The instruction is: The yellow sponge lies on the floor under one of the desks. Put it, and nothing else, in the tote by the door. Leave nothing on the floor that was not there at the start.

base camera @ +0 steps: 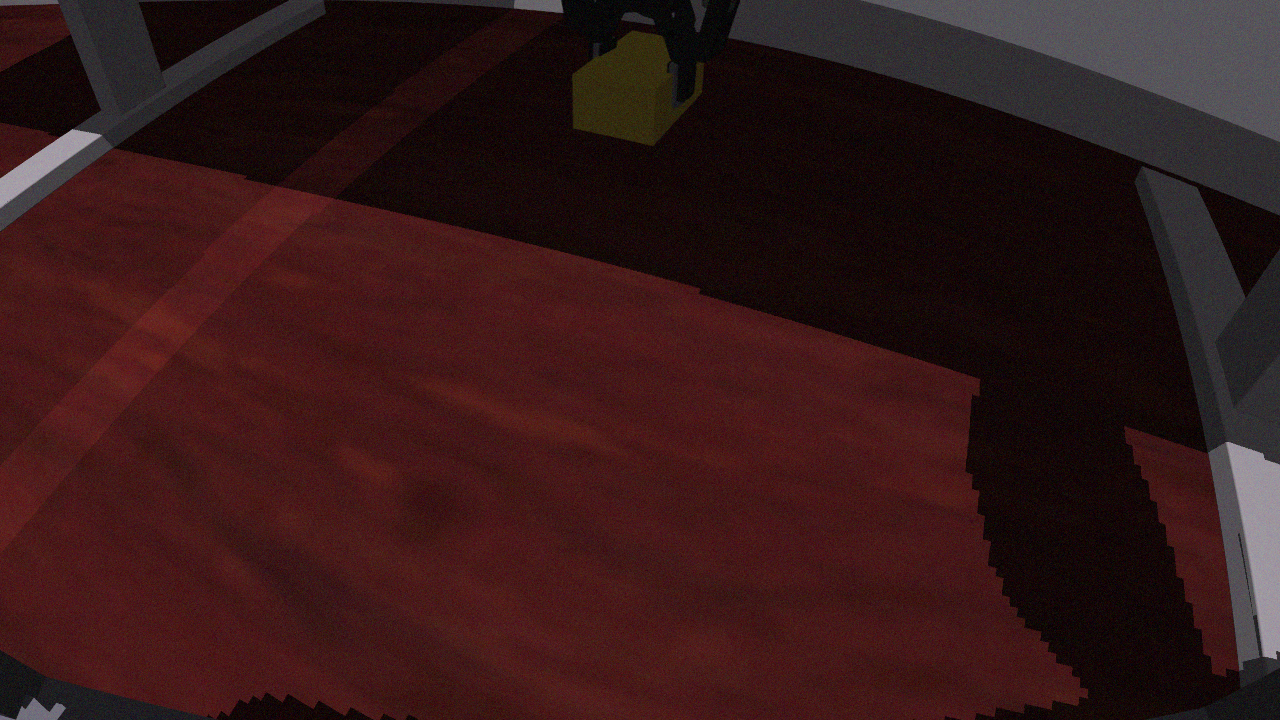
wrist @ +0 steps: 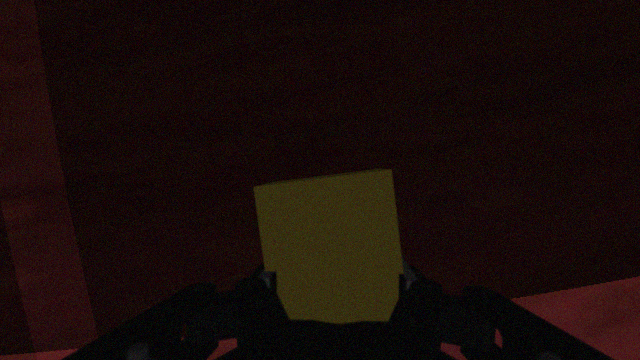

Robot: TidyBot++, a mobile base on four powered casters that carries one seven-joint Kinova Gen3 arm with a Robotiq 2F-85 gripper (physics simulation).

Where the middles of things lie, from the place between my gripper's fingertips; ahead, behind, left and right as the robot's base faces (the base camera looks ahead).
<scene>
Now: hand 1 cm below the yellow sponge (base camera: 626, 93).
</scene>
